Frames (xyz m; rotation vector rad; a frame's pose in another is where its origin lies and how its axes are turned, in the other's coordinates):
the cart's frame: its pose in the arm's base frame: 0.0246 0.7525 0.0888 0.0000 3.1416 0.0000
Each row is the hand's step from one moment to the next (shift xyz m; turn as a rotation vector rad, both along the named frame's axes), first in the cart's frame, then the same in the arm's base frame.
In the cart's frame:
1: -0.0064 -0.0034 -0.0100 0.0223 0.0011 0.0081
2: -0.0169 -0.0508 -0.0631 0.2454 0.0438 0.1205
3: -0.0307 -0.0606 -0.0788 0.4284 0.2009 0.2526
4: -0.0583 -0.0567 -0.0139 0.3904 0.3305 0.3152
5: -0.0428 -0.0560 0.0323 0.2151 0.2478 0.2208
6: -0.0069 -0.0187 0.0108 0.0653 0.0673 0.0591
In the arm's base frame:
1: 0.0064 -0.0034 0.0100 -0.0223 0.0011 -0.0081
2: 0.0169 -0.0508 0.0631 -0.2454 0.0438 -0.1205
3: 0.0307 -0.0606 0.0788 -0.4284 0.2009 -0.2526
4: 0.0583 -0.0567 0.0139 -0.3904 0.3305 -0.3152
5: 0.0428 -0.0560 -0.0323 -0.2151 0.2478 -0.2208
6: 0.0069 -0.0187 -0.0108 -0.0653 0.0673 -0.0591

